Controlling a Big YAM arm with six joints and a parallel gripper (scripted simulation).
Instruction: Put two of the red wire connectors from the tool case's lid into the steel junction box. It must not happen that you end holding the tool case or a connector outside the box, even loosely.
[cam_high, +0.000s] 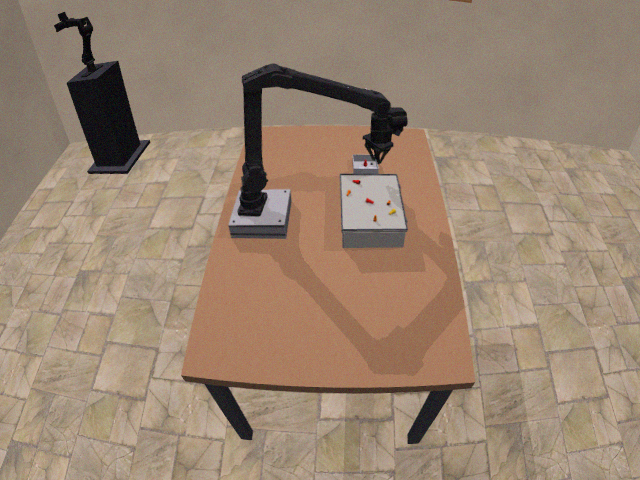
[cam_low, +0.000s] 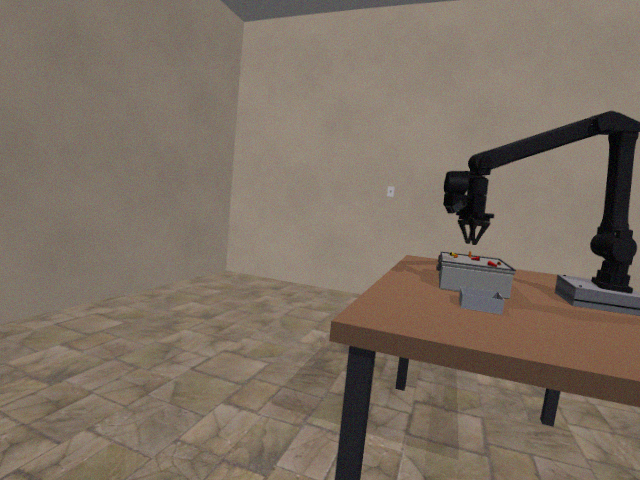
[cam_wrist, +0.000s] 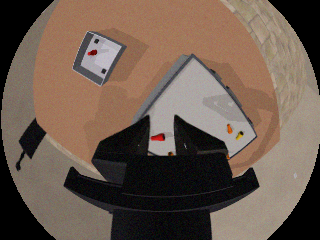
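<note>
Right now the grey tool case is 15 cm to the right of my hand, 10 cm below it and 1 cm behind it. Also, from my hand: yellow wire connector (20 cm to the right, 7 cm below, 6 cm ahead).
</note>
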